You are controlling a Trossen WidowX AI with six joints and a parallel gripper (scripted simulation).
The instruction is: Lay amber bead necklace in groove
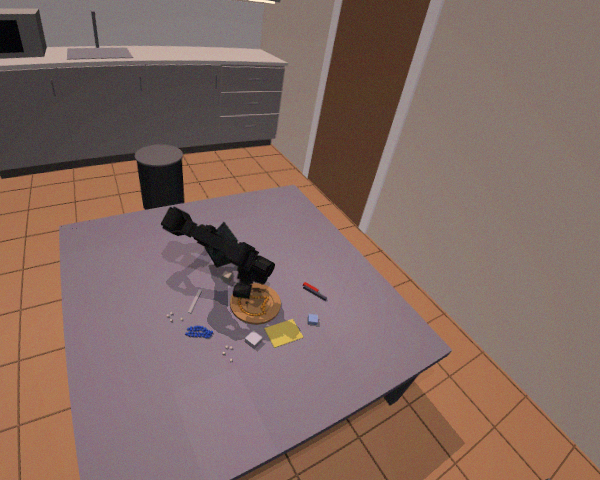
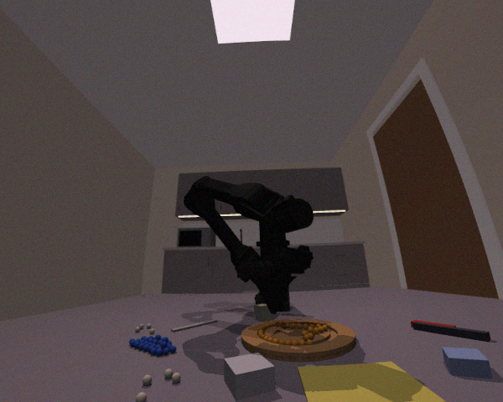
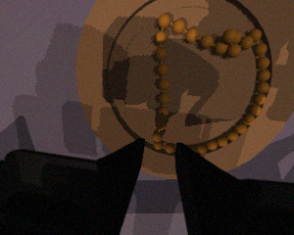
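My gripper tip is 4 cm short of the round wooden bead board, 3 cm to the right of it and 3 cm above it. Round my gripper tip: grey block (19 cm ahead, 7 cm to the right, 3 cm below); then yellow pad (21 cm ahead, 5 cm to the left, 4 cm below); then thin rod (8 cm behind, 18 cm to the right, 4 cm below).
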